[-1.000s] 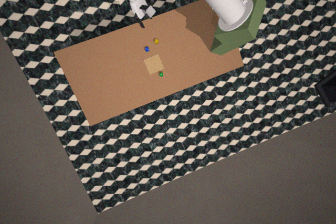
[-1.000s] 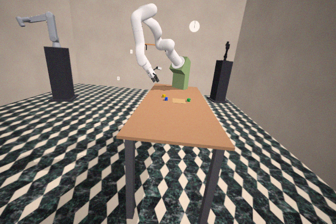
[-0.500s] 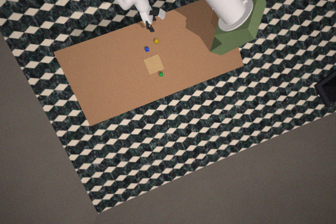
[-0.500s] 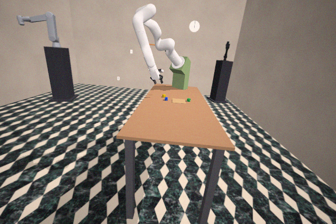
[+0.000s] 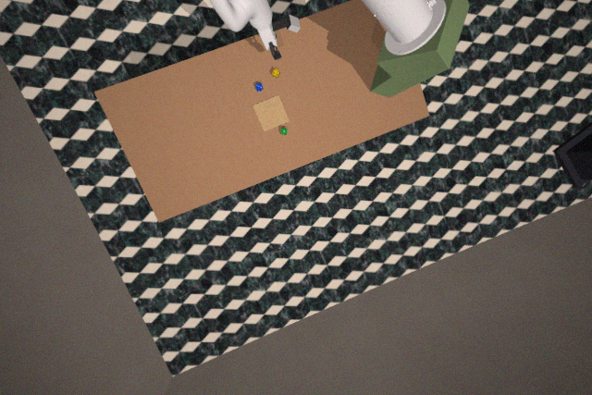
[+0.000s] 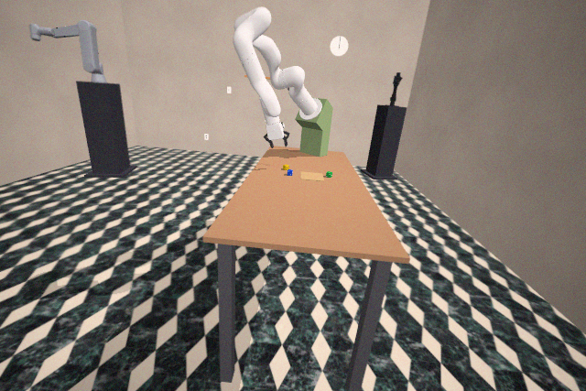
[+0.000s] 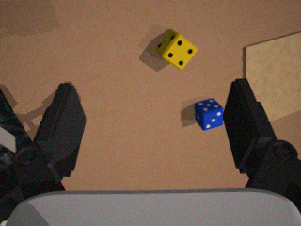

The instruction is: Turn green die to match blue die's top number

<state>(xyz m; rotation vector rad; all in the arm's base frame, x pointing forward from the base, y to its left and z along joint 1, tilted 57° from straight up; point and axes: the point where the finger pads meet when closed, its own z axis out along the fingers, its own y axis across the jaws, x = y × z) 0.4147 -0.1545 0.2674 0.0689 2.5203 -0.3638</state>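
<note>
Now: hand 3 cm short of the yellow die, 5 cm to the right of it and 14 cm above it. Also, from my hand: green die (17 cm ahead, 29 cm to the left, 14 cm below); then tan mat (17 cm ahead, 19 cm to the left, 15 cm below); then blue die (14 cm ahead, 5 cm to the left, 14 cm below).
</note>
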